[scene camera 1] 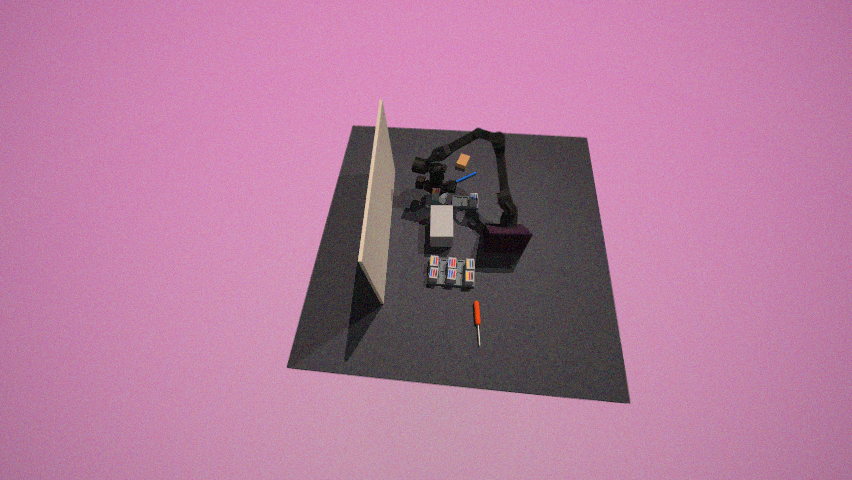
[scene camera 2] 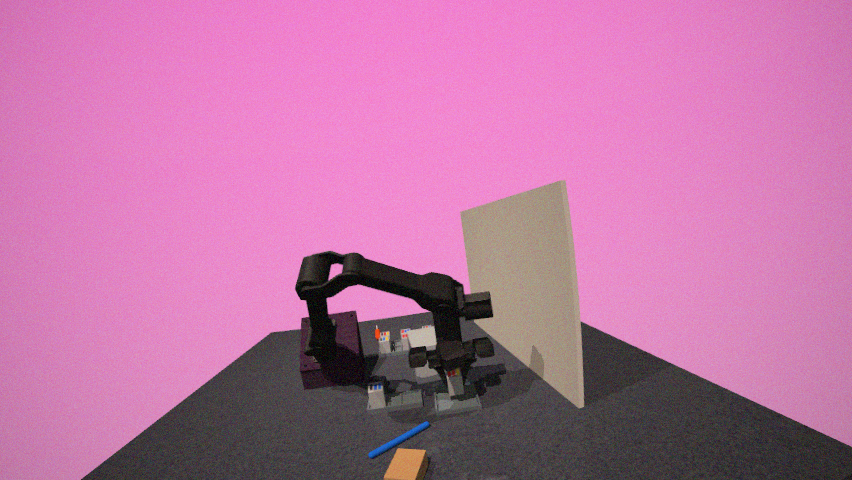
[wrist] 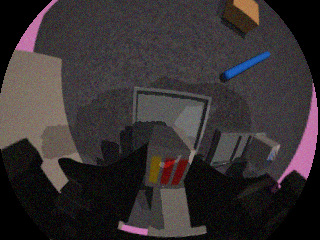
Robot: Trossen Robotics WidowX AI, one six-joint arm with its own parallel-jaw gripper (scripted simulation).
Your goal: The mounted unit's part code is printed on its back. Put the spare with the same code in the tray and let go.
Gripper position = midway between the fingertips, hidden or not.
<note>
My gripper (scene camera 2: 455, 386) holds a grey spare. Also in view: a grey rimmed tray (scene camera 2: 445, 404), a white mounted unit (scene camera 1: 441, 220) and a beige wall panel (scene camera 2: 521, 249).
My gripper shows as well in the wrist view (wrist: 166, 147). The grey rimmed tray shows as well in the wrist view (wrist: 150, 106). The white mounted unit also shows in scene camera 2 (scene camera 2: 426, 336) and in the wrist view (wrist: 169, 206).
</note>
